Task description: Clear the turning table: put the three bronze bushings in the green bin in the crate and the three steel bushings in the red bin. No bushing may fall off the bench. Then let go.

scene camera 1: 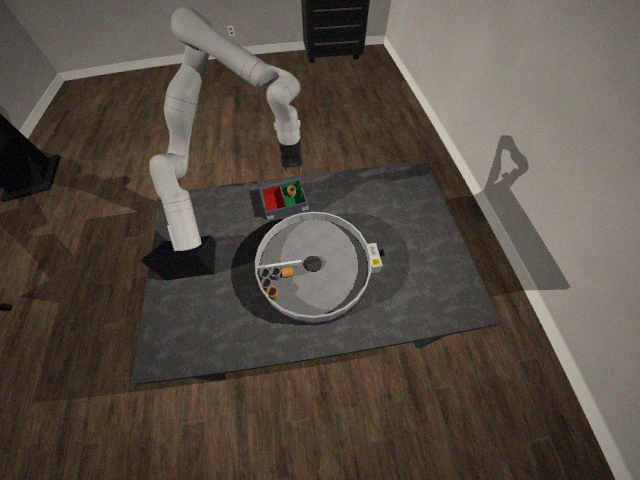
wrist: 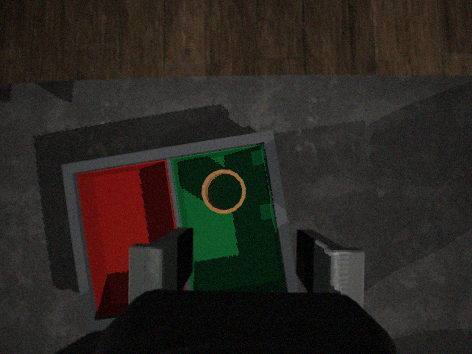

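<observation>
My gripper (scene camera 1: 292, 169) (wrist: 244, 251) is open and empty, above the crate (scene camera 1: 285, 210) (wrist: 170, 151). One bronze bushing (scene camera 1: 292, 195) (wrist: 205, 192) stands upright in the green bin (scene camera 1: 288, 200) (wrist: 215, 235), seen beyond the fingers in the wrist view. The red bin (scene camera 1: 271, 198) (wrist: 115, 215) shows no bushing. On the turning table (scene camera 1: 330, 248), in scene camera 1, three grey steel bushings (scene camera 1: 276, 277) (scene camera 1: 264, 277) (scene camera 1: 266, 287) are bunched at the left by the rim. A bronze bushing (scene camera 1: 287, 271) lies on its side near them; another bronze bushing (scene camera 1: 273, 297) stands at the rim.
A raised wall surrounds the turning table. A pale bar (scene camera 1: 281, 264) runs from its left rim toward the dark hub (scene camera 1: 312, 263), just behind the bushings. A white control box (scene camera 1: 375, 257) is at its right. The crate stands behind it, near the bench's (scene camera 1: 413, 206) back edge.
</observation>
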